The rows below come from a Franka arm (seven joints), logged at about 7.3 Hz.
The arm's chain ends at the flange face. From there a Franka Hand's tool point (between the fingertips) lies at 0.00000 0.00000 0.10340 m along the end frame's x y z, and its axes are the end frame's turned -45 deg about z.
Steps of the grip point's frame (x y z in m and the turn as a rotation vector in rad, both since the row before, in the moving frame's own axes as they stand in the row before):
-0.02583 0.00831 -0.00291 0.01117 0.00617 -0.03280
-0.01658 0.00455 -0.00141 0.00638 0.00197 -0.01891
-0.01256 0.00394 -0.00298 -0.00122 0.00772 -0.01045
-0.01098 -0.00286 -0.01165 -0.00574 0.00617 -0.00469
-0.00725 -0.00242 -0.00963 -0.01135 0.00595 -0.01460
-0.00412 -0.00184 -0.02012 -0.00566 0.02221 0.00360
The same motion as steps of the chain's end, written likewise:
-0.01200 0.02540 -0.00290 0.01226 -0.00354 -0.03280
-0.00818 0.01555 -0.00141 0.00590 -0.00312 -0.01891
-0.00675 0.01215 -0.00298 0.00460 0.00632 -0.01045
-0.01066 0.00578 -0.01165 0.00030 0.00842 -0.00469
-0.00811 0.00303 -0.00962 -0.00382 0.01223 -0.01460
-0.00625 0.00282 -0.02009 0.01170 0.01971 0.00360

